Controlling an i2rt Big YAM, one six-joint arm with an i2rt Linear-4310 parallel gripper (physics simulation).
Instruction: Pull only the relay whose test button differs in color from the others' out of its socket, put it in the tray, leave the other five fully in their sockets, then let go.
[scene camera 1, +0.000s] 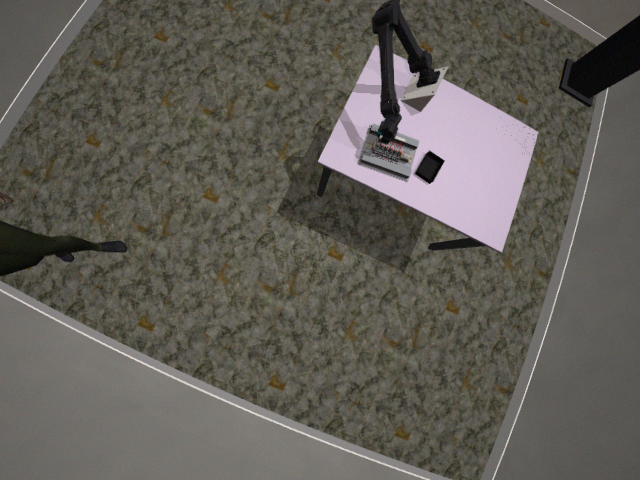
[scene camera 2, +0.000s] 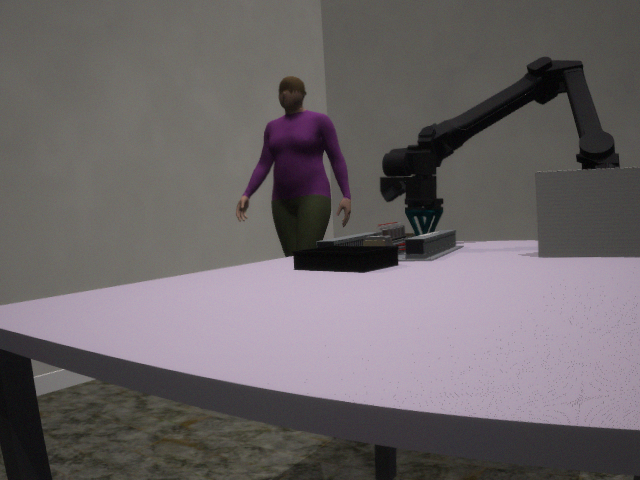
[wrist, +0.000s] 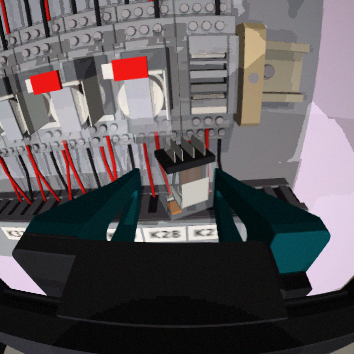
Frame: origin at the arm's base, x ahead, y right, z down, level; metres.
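Seen in the pictures: gripper, fingertip midpoint: (wrist: 176, 176); arm's base, link origin: (scene camera 1: 428, 80) (scene camera 2: 605, 202).
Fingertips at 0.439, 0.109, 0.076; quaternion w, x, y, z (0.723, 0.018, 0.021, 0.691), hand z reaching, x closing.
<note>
Pixels of each thing's top centre, then the offset from my fingertips to it, as dx, dy, dz. "spot": a spot on its surface instead. Level surfaces: height alone.
- clear relay, top centre: (wrist: 185, 191) +0.005, +0.004, -0.022
- rightmost socket, surface spot: (wrist: 209, 65) spot: +0.065, +0.013, -0.001
- black tray, top centre: (scene camera 2: 345, 248) (scene camera 1: 431, 166) +0.025, -0.334, -0.012
- grey panel, surface spot: (wrist: 280, 150) spot: +0.013, +0.074, +0.020
- tan end clamp, top centre: (wrist: 253, 77) +0.063, +0.030, -0.017
- pink table, surface height: dz +0.023
A clear relay (wrist: 192, 187) with an orange test button lies loose and tilted at the wire duct above the K28 and K27 labels in the wrist view, its black base and metal pins toward the sockets. Relays with red buttons (wrist: 137, 97) (wrist: 67, 107) sit in sockets to the left; a further one is cut off at the left edge. The rightmost socket (wrist: 209, 65) holds no relay. My gripper (scene camera 1: 381, 135) (scene camera 2: 424, 232) (wrist: 176, 176) is partly open, with its fingers apart on either side of the loose relay. The black tray (scene camera 1: 420, 164) (scene camera 2: 330, 261) stands beside the panel.
The grey panel (wrist: 280, 150) carries raised wire ducts (wrist: 292, 192) (scene camera 2: 431, 243), red and black wires, and a tan end clamp (wrist: 251, 75) right of the sockets. The arm's base block (scene camera 1: 433, 88) (scene camera 2: 584, 211) stands on the pink table (scene camera 1: 475, 170) (scene camera 2: 310, 320). A person (scene camera 2: 299, 155) stands beyond the table.
</note>
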